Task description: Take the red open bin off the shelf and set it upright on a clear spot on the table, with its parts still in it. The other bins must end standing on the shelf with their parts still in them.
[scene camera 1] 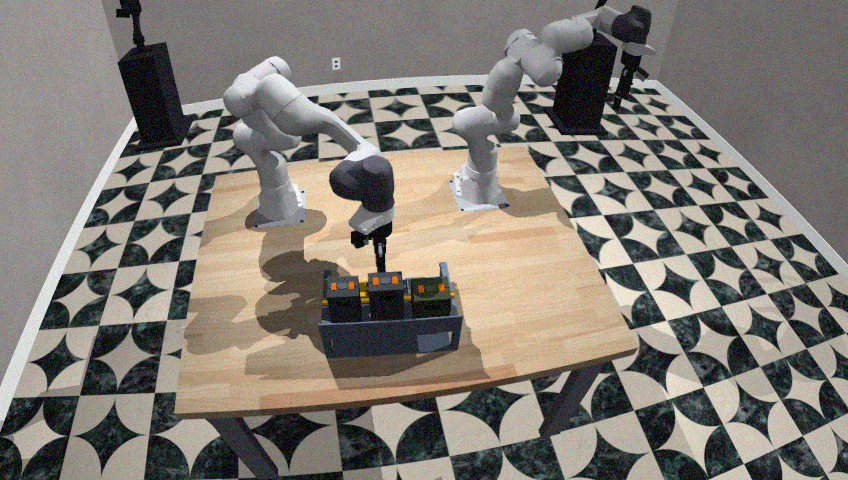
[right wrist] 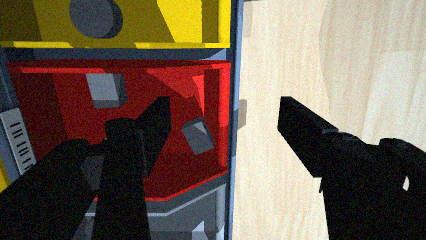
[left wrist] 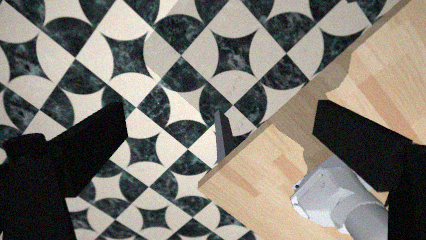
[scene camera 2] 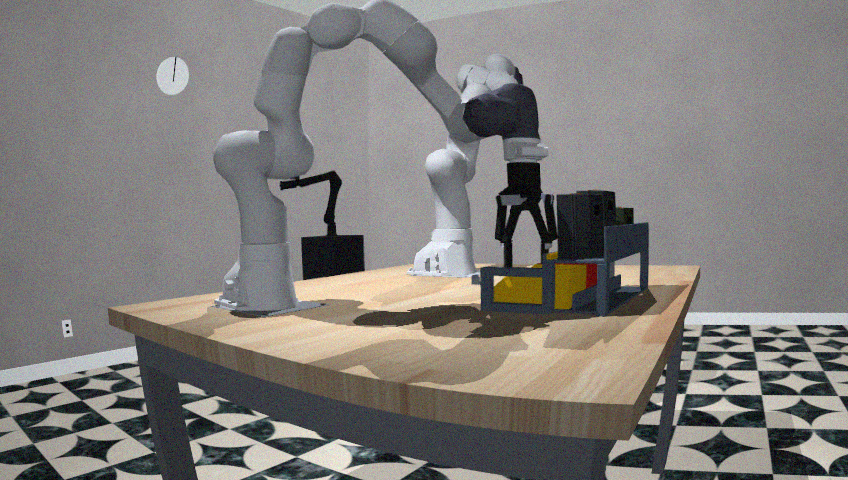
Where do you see a red bin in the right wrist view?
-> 54,96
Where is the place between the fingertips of my right gripper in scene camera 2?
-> At 526,272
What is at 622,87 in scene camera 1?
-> My left gripper.
